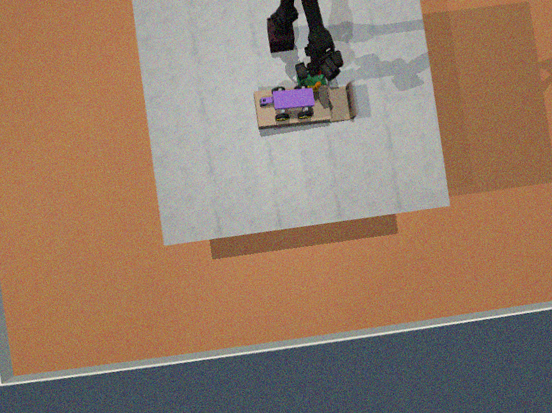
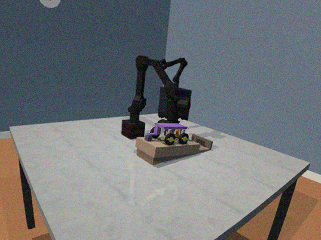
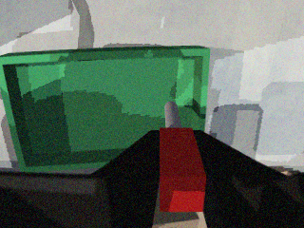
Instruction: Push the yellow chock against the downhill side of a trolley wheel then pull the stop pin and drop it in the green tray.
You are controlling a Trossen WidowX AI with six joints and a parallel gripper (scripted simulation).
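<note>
Right now the yellow chock is 7 cm ahead of my gripper tip, 4 cm to the right of it and 3 cm above it. Round my gripper tip: purple trolley (15 cm ahead, 12 cm to the right, 6 cm above); raised brown end wall (11 cm ahead, 14 cm to the left, 3 cm below); red-headed stop pin (right at my gripper tip).
</note>
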